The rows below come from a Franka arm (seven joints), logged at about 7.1 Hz.
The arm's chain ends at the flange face. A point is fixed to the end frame.
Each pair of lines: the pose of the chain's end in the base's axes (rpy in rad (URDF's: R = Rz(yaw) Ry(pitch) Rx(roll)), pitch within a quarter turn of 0, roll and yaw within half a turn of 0; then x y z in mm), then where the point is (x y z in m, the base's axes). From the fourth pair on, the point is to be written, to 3 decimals.
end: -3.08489 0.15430 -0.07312 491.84 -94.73 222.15
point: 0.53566 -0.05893 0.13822
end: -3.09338 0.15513 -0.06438 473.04 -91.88 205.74
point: 0.51638 -0.05634 0.12145
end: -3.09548 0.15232 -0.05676 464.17 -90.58 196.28
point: 0.50746 -0.05489 0.11203
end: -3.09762 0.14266 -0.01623 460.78 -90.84 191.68
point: 0.503 -0.054 0.108
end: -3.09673 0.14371 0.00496 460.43 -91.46 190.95
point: 0.502 -0.053 0.107
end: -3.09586 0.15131 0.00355 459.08 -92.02 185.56
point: 0.500 -0.054 0.101
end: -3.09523 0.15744 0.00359 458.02 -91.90 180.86
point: 0.499 -0.054 0.096
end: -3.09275 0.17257 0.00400 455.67 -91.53 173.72
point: 0.495 -0.053 0.089
